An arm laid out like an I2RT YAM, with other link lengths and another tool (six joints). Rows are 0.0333 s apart.
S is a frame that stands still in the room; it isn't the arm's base.
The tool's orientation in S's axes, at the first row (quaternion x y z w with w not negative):
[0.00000 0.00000 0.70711 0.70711]
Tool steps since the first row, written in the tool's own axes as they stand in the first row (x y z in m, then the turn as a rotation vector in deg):
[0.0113 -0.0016 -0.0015 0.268 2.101 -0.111]
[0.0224 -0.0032 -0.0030 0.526 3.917 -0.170]
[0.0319 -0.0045 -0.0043 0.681 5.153 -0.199]
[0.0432 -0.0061 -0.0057 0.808 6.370 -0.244]
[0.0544 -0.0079 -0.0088 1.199 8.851 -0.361]
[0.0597 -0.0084 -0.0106 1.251 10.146 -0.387]
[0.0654 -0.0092 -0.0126 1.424 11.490 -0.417]
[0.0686 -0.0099 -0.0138 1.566 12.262 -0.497]
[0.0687 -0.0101 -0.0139 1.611 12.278 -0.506]
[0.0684 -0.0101 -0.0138 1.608 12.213 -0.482]
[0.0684 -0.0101 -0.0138 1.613 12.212 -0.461]
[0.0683 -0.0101 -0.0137 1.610 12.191 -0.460]
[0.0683 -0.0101 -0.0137 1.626 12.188 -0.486]
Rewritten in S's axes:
[0.0016 0.0113 -0.0015 -2.101 0.268 -0.111]
[0.0032 0.0224 -0.0030 -3.917 0.526 -0.170]
[0.0045 0.0319 -0.0043 -5.153 0.681 -0.199]
[0.0061 0.0432 -0.0057 -6.370 0.808 -0.244]
[0.0079 0.0544 -0.0088 -8.851 1.199 -0.361]
[0.0084 0.0597 -0.0106 -10.146 1.251 -0.387]
[0.0092 0.0654 -0.0126 -11.490 1.424 -0.417]
[0.0099 0.0686 -0.0138 -12.262 1.566 -0.497]
[0.0101 0.0687 -0.0139 -12.278 1.611 -0.506]
[0.0101 0.0684 -0.0138 -12.213 1.608 -0.482]
[0.0101 0.0684 -0.0138 -12.212 1.613 -0.461]
[0.0101 0.0683 -0.0137 -12.191 1.610 -0.460]
[0.0101 0.0683 -0.0137 -12.188 1.626 -0.486]

